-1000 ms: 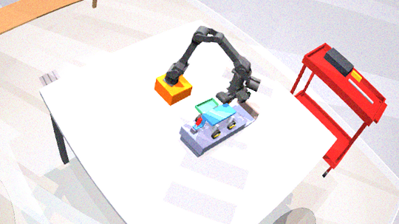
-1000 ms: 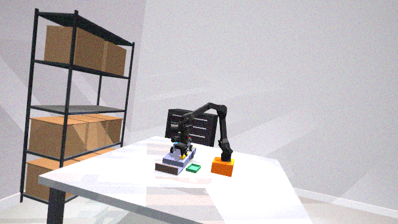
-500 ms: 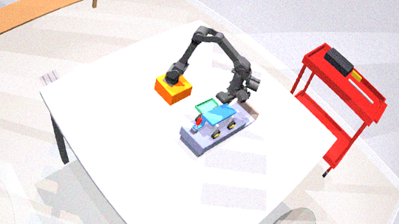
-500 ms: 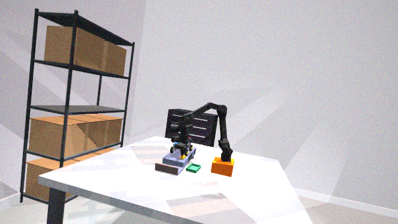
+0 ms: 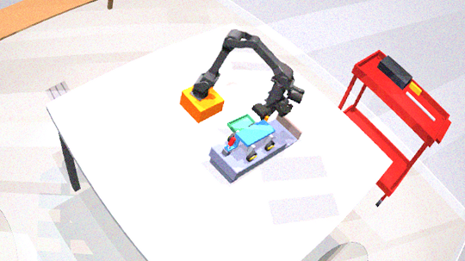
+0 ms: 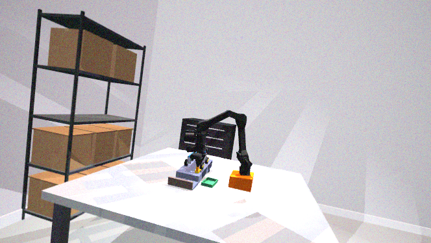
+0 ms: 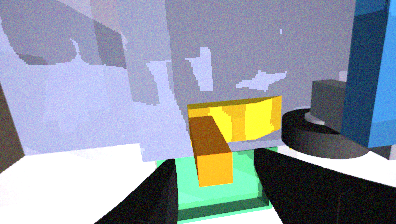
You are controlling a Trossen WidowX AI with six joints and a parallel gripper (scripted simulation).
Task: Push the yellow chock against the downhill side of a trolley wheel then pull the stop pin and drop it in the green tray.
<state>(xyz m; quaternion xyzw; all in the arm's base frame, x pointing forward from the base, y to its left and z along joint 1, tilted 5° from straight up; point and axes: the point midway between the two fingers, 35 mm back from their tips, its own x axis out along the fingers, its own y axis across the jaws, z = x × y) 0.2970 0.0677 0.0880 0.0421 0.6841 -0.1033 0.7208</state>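
Right now my gripper tip is 2 cm to the left of the yellow chock and 3 cm above it. Round my gripper tip: brown stop board: 8 cm ahead, 13 cm to the left, 8 cm below; then green tray: 8 cm behind, 1 cm to the right, 12 cm below; then trolley: 3 cm ahead, 14 cm to the right.
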